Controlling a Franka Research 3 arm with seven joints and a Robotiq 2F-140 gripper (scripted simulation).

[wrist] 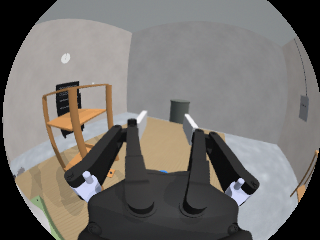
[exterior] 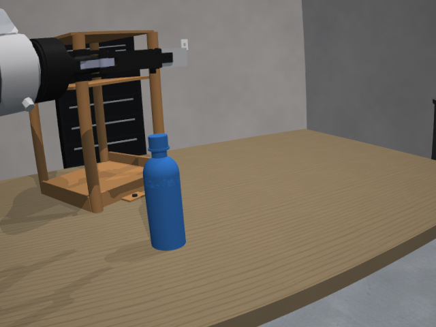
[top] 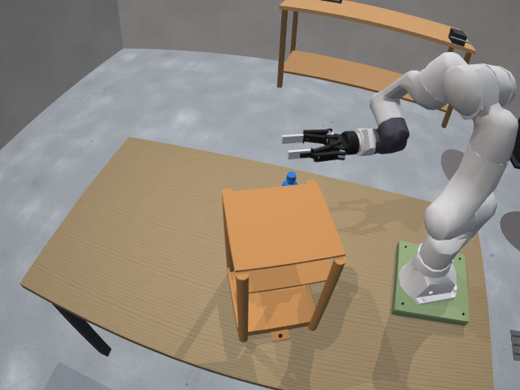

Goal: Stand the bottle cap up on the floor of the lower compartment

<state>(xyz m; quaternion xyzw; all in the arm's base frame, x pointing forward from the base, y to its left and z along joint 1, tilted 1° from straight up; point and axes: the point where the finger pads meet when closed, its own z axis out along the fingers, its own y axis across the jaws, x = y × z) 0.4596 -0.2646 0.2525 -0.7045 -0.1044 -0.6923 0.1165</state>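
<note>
My hand is 18 cm above the blue bottle. Round my hand: shelving unit (1 cm ahead, 36 cm to the left, 11 cm below).
</note>
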